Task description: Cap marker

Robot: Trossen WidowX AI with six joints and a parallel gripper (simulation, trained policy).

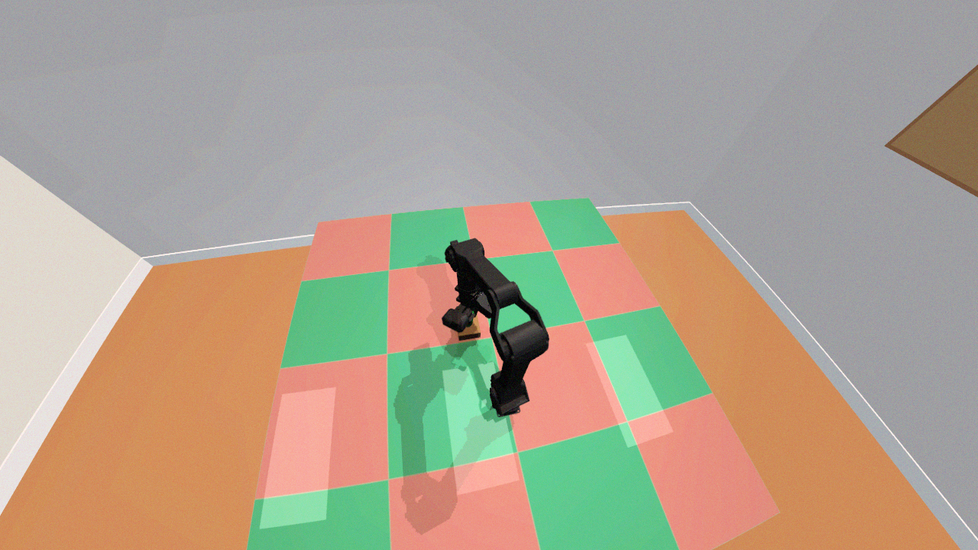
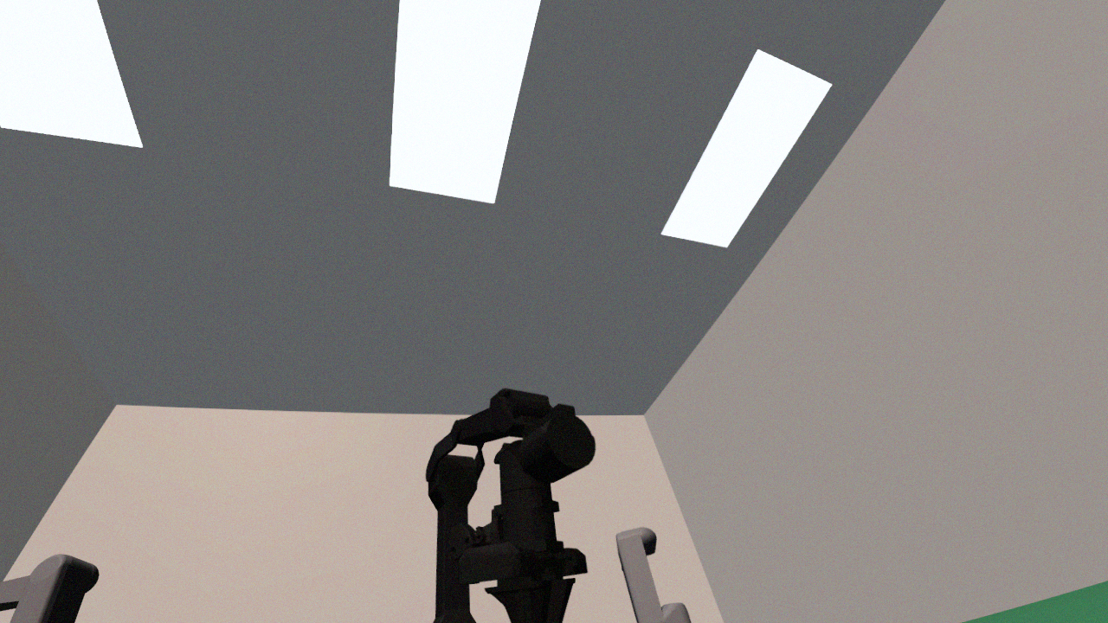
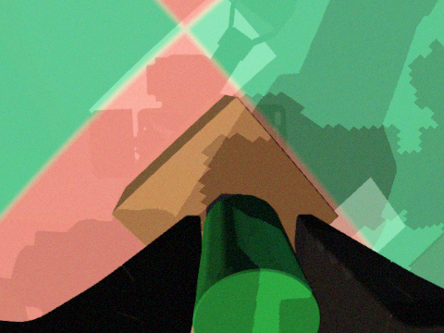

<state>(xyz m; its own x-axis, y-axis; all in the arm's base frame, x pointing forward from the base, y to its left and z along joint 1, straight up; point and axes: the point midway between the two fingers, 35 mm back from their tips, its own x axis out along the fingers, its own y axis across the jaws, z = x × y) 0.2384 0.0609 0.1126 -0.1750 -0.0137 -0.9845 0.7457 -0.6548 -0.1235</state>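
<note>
Right now the green marker is 10 mm to the left of my gripper tip, 10 mm below it and 10 mm ahead of it. Round my gripper tip: brown holder block: 60 mm below, 10 mm to the left, 10 mm ahead; green cap: 10 mm to the left, 10 mm ahead.
</note>
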